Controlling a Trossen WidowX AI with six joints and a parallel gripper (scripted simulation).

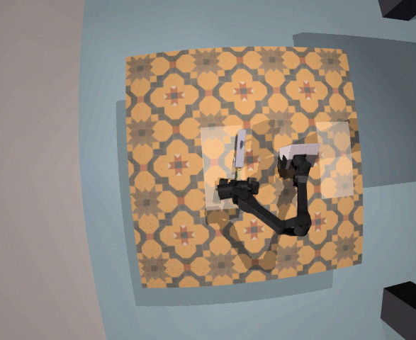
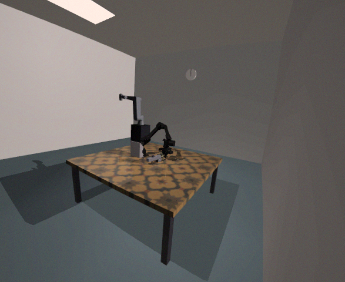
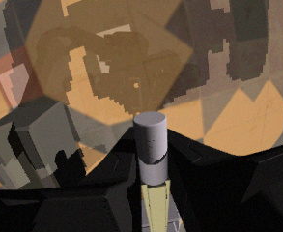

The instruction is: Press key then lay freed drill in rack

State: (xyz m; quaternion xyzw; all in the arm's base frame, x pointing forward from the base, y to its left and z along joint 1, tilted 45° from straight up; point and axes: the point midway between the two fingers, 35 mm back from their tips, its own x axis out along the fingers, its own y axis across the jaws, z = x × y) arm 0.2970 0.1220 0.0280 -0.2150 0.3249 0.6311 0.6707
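My gripper tip is now 1 cm past the drill, 4 cm to the left of it and 3 cm below it. Round my gripper tip: pale grey fixture: 3 cm behind, 18 cm to the right, 2 cm above; dark rack: 8 cm behind; dark key: 3 cm behind, 20 cm to the right, 4 cm above.
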